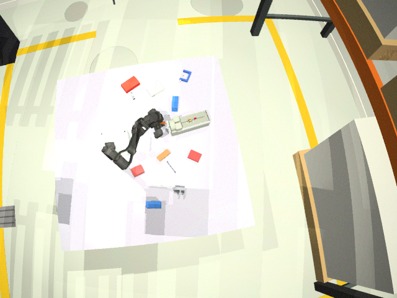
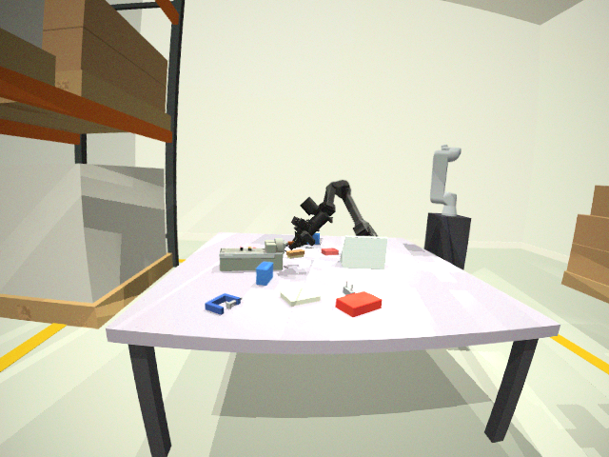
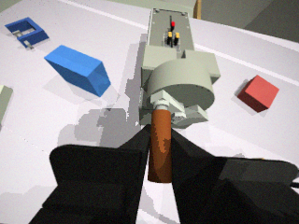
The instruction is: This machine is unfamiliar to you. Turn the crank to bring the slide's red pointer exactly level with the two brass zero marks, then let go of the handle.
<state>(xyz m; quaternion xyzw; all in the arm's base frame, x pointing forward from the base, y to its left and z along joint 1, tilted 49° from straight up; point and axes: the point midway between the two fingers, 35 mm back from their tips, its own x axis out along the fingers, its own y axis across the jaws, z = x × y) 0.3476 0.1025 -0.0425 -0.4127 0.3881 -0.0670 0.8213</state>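
My gripper tip is now 20 mm past the brown block, 190 mm to the left of it and 70 mm above it. From my gripper tip the other things lie so: red pointer: 200 mm ahead, 20 mm to the left; crank: 10 mm to the right, 20 mm above; orange-brown crank handle: 20 mm behind, 20 mm above.
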